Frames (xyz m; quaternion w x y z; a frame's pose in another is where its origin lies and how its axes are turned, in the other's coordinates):
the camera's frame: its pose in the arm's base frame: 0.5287 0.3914 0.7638 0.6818 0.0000 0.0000 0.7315
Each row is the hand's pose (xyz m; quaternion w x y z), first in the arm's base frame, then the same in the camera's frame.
Working: the arm's base frame: its pose in the camera's frame: -0.3533 0.5549 -0.7638 0.6818 0.0000 0.0000 -0.7315

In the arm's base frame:
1: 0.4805 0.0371 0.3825 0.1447 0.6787 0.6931 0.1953
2: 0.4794 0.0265 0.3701 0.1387 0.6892 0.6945 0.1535
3: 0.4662 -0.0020 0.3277 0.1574 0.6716 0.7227 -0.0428
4: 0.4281 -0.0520 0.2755 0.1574 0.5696 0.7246 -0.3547
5: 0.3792 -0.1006 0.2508 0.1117 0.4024 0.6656 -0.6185
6: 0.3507 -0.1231 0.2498 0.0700 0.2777 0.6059 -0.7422
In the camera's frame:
1: -0.3500 0.0730 -0.3813 0.2415 0.9697 -0.0239 0.0273
2: -0.3605 0.0748 -0.3937 0.2068 0.9779 -0.0306 0.0032
3: -0.3880 0.0900 -0.4361 0.0760 0.9866 0.0015 -0.1443
4: -0.4352 0.1315 -0.4883 0.1521 -0.9184 -0.0774 0.3570
5: -0.4803 0.1837 -0.5130 0.3763 -0.7613 -0.1595 0.5034
6: -0.5007 0.2137 -0.5140 0.4952 -0.6326 -0.2100 0.5573

